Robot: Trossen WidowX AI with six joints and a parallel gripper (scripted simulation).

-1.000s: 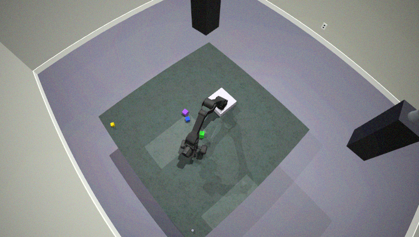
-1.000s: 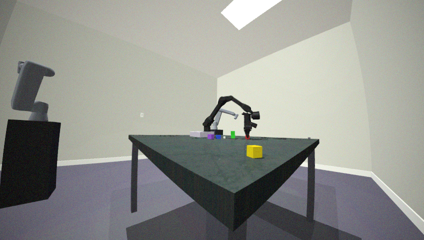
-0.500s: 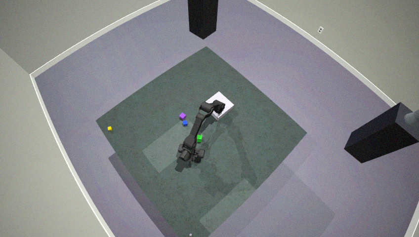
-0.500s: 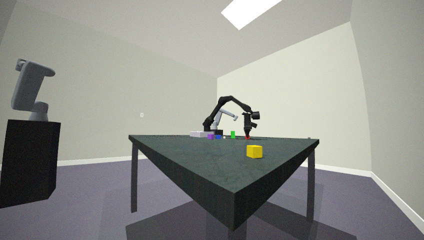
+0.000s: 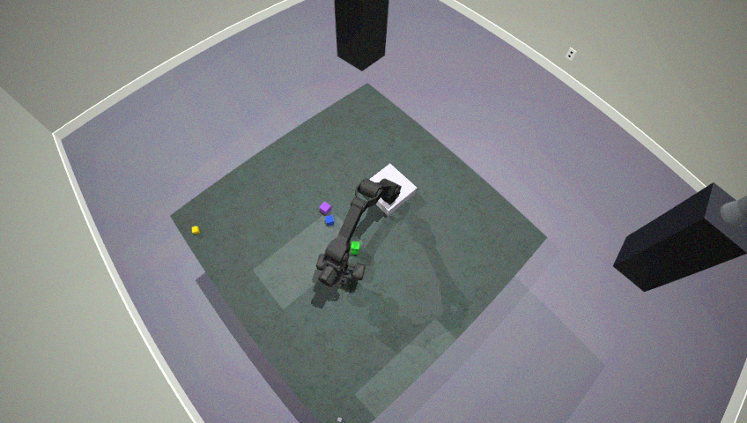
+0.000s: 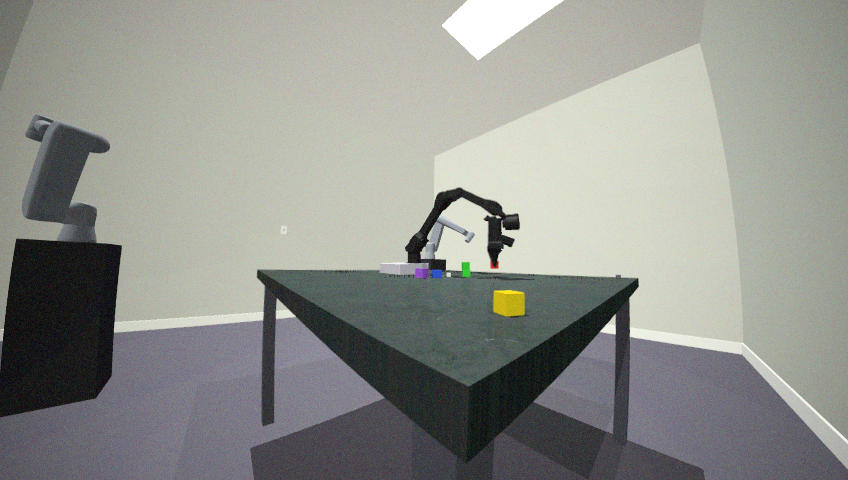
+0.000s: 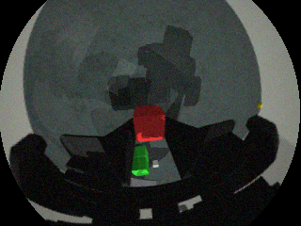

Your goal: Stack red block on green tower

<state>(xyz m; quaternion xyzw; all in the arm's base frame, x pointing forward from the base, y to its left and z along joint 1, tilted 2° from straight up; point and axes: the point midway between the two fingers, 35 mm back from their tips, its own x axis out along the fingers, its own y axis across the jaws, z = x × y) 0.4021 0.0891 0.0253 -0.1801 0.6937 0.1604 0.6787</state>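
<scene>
The tiny white cube is 16 cm behind my gripper tip, 11 cm to the right of it and 4 cm below it. Round my gripper tip: red block: 1 cm above; blue block: 14 cm behind, 22 cm to the right, 3 cm below; purple block: 17 cm behind, 27 cm to the right, 3 cm below.
</scene>
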